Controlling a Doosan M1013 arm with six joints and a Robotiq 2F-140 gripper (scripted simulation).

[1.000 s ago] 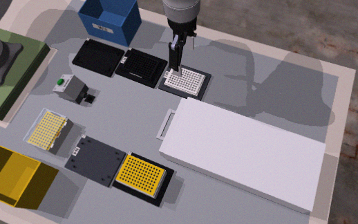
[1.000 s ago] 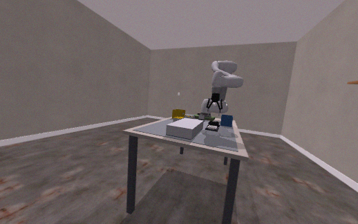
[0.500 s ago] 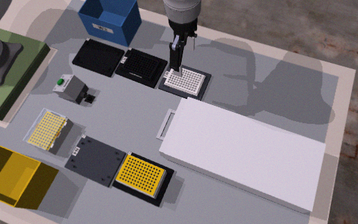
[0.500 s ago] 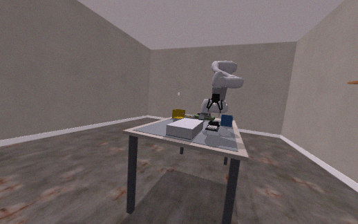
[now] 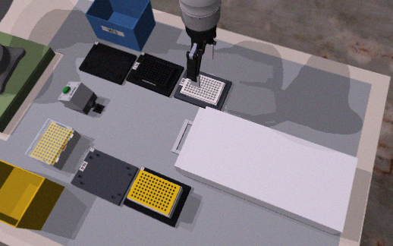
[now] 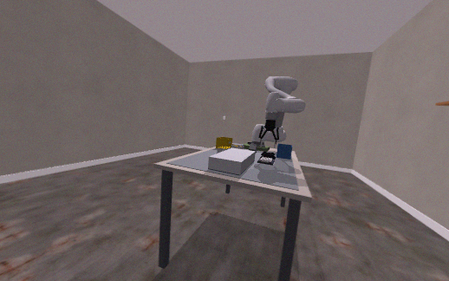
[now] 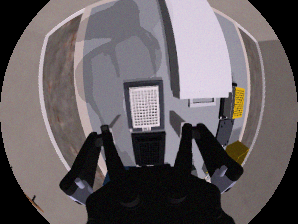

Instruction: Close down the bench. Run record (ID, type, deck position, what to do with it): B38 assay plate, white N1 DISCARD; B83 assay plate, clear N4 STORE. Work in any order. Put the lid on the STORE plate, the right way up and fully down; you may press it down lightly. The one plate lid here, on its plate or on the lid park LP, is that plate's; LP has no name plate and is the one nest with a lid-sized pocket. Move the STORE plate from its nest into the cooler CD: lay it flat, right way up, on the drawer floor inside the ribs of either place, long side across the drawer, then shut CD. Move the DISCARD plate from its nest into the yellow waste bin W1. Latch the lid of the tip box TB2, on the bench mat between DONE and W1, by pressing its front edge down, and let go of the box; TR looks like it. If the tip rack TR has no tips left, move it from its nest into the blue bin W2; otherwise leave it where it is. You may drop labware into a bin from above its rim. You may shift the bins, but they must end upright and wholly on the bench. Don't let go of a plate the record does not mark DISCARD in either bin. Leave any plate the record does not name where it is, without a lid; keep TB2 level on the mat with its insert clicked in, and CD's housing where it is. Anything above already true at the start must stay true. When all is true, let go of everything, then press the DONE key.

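Now: hand 120 mm above the white assay plate. Round my hand: black plate 170 mm behind, 20 mm to the left, 120 mm below; then flat grey lid 90 mm ahead, 200 mm to the right, 120 mm below; then clear assay plate 90 mm ahead, 200 mm to the right, 120 mm below.
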